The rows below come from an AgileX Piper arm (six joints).
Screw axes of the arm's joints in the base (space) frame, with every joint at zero. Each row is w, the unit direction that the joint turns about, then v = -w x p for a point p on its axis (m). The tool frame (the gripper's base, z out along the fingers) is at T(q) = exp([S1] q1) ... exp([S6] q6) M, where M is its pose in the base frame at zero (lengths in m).
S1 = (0, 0, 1, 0.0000, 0.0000, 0.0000)
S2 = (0, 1, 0, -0.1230, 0.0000, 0.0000)
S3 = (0, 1, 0, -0.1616, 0.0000, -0.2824)
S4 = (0.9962, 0, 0.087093, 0.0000, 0.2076, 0.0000)
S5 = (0, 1, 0, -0.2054, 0.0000, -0.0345)
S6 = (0.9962, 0, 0.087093, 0.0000, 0.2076, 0.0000)
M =
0.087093 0 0.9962 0.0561
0 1 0 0.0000
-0.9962 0 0.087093 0.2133
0 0 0 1
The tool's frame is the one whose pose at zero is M.
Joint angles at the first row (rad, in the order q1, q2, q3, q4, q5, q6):
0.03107 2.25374 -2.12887 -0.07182 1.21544 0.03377
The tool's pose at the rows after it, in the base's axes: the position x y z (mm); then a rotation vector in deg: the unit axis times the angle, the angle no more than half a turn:
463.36, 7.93, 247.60, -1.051, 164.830, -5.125
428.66, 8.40, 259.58, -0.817, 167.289, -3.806
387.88, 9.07, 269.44, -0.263, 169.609, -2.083
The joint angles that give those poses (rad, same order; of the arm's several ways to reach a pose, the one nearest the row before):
0.03031 2.15595 -1.97370 -0.07183 1.21439 0.03378
0.03030 2.02031 -1.79635 -0.05389 1.21447 0.03377
0.03030 1.87311 -1.60982 -0.03151 1.21446 0.03552

